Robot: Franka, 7 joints.
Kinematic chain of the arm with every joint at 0, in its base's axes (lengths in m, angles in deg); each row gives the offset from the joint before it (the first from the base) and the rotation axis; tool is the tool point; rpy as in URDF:
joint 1: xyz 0 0 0.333 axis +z
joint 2: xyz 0 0 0 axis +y
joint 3: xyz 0 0 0.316 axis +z
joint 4: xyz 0.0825 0 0 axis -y
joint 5: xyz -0.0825 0 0.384 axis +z
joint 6: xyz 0 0 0 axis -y
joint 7: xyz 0.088 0 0 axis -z
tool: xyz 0 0 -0.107 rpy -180 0 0
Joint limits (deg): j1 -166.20..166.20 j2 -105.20..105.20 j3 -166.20..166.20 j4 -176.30..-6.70 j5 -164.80..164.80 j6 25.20..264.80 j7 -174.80..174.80
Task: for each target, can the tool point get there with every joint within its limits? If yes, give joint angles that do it. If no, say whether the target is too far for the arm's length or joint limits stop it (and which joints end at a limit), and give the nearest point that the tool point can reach.
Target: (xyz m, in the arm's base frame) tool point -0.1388 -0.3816 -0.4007
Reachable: no: joint limits stop it (at a limit: joint 2) | nearest point -0.1350 -0.3711 -0.3489 | short by 0.053 m
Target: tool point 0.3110 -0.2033 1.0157
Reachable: yes | joints -110.56 -12.89 69.17 -67.15 -136.30 74.77 115.34
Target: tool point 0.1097 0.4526 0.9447
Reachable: yes | joints -22.42 -0.90 110.89 -58.62 -78.58 88.89 -22.88
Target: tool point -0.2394 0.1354 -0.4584
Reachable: no: joint limits stop it (at a limit: joint 2) | nearest point -0.2405 0.1360 -0.3607 | short by 0.098 m
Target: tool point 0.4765 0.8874 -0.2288
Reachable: no: too far | nearest point 0.3544 0.6601 -0.0849 | short by 0.295 m
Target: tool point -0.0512 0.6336 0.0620
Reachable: yes | joints 70.86 77.08 18.20 -65.93 -116.64 216.63 141.19
